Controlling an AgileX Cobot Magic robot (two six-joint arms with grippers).
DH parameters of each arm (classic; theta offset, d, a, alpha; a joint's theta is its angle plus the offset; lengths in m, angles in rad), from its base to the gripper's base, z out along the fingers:
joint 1: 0 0.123 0 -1.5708
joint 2: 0.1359 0 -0.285 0
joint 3: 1.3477 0 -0.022 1.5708
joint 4: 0 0.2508 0 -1.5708
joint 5: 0 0 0.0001 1.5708
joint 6: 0 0.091 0 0
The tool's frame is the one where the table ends.
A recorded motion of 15 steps. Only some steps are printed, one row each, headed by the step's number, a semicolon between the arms.
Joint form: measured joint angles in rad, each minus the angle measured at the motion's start. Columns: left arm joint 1, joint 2, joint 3, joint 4, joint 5, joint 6; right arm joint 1, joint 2, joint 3, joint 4, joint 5, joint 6.
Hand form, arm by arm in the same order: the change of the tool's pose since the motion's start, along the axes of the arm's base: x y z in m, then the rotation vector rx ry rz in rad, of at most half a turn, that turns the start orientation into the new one. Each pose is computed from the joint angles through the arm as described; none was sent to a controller.
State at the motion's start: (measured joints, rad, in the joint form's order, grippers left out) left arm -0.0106 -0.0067 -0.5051 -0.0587 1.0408 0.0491; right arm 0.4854 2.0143 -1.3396 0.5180 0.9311 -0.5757
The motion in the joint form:
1: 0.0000 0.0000 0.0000 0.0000 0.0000 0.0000; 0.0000 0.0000 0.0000 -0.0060 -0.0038 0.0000
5: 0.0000 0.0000 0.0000 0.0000 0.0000 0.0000; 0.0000 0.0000 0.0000 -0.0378 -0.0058 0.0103
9: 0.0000 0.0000 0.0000 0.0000 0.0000 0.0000; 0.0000 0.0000 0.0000 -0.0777 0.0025 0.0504
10: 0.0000 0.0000 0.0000 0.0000 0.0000 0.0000; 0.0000 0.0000 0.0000 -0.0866 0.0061 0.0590
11: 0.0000 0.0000 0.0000 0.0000 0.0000 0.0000; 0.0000 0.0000 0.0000 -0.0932 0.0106 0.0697
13: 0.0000 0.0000 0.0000 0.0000 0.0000 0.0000; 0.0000 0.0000 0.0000 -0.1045 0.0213 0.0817
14: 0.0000 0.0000 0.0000 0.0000 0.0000 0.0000; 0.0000 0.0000 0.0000 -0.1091 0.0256 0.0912
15: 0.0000 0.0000 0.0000 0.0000 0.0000 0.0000; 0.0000 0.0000 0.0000 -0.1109 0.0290 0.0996
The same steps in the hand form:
1: 0.0000 0.0000 0.0000 0.0000 0.0000 0.0000; 0.0004 -0.0003 -0.0002 -0.0038 -0.0057 0.0018
5: 0.0000 0.0000 0.0000 0.0000 0.0000 0.0000; 0.0010 -0.0024 -0.0011 -0.0277 -0.0159 0.0092
9: 0.0000 0.0000 0.0000 0.0000 0.0000 0.0000; 0.0008 -0.0052 -0.0022 -0.0619 -0.0090 -0.0025
10: 0.0000 0.0000 0.0000 0.0000 0.0000 0.0000; 0.0007 -0.0059 -0.0024 -0.0699 -0.0062 -0.0043
11: 0.0000 0.0000 0.0000 0.0000 0.0000 0.0000; 0.0004 -0.0064 -0.0026 -0.0766 -0.0009 -0.0089
13: 0.0000 0.0000 0.0000 0.0000 0.0000 0.0000; -0.0004 -0.0074 -0.0029 -0.0885 0.0084 -0.0099
14: 0.0000 0.0000 0.0000 0.0000 0.0000 0.0000; -0.0007 -0.0078 -0.0030 -0.0938 0.0137 -0.0147
15: 0.0000 0.0000 0.0000 0.0000 0.0000 0.0000; -0.0009 -0.0080 -0.0030 -0.0967 0.0191 -0.0203

